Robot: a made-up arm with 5 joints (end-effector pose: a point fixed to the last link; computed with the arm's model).
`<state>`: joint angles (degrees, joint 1 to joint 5).
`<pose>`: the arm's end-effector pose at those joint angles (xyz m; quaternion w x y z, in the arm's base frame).
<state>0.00 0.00 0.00 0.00 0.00</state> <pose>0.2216 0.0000 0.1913 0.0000 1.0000 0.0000 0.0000</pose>
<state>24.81 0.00 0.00 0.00 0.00</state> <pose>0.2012 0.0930 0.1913 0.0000 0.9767 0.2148 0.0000</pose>
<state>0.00 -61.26 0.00 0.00 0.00</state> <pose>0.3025 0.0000 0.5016 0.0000 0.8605 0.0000 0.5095</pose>
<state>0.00 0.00 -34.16 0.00 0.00</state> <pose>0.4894 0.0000 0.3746 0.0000 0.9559 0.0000 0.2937</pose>
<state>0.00 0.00 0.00 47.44 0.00</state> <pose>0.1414 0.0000 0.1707 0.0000 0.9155 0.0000 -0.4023</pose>
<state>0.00 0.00 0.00 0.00 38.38</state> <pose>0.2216 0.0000 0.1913 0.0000 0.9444 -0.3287 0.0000</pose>
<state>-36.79 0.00 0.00 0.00 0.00</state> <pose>0.1775 -0.1327 0.1913 0.0000 0.9489 -0.3156 0.0000</pose>
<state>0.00 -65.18 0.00 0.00 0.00</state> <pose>0.2959 0.0000 0.5221 0.0000 0.8425 0.0000 0.5386</pose>
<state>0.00 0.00 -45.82 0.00 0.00</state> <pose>0.5500 0.0000 0.4691 0.0000 0.9211 0.0000 0.3893</pose>
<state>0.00 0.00 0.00 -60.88 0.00</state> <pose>0.2598 0.0000 0.2883 0.0000 0.8622 0.0000 0.5066</pose>
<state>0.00 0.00 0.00 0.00 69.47</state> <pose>0.2216 0.0000 0.1913 0.0000 0.8218 -0.5698 0.0000</pose>
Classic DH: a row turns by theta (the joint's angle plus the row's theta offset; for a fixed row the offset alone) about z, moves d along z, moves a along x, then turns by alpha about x. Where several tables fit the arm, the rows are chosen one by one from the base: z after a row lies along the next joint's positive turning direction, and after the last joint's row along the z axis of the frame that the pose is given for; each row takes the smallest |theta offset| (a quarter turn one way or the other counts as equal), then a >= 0, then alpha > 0; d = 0 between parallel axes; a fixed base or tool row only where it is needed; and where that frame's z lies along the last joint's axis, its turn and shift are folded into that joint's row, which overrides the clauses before.
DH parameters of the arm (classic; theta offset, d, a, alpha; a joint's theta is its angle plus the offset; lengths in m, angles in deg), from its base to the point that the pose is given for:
joint 1: 0 0.4148 0 -90
joint 2: -79.36 0 0.3092 0
joint 3: -23.39 0 -0.4577 0
joint 4: -77.25 0 -0.0635 90
joint 5: 180 0.081 0 0

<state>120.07 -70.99 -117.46 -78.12 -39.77</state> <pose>0.2600 -0.4490 0.9359 0.4694 0.1200 0.6750 -0.5564</pose>
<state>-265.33 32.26 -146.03 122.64 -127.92</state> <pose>-0.0512 0.6265 0.8239 0.0221 0.3621 -0.9289 0.0741</pose>
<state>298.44 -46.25 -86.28 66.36 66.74</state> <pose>0.0859 -0.1586 1.0677 0.0247 -0.3653 0.7540 -0.5453</pose>
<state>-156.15 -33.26 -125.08 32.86 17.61</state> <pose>0.0173 0.0077 1.2511 0.8314 0.0249 -0.4574 0.3147</pose>
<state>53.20 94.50 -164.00 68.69 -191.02</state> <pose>0.4892 0.6539 0.1922 0.0066 -0.5315 0.8470 0.0025</pose>
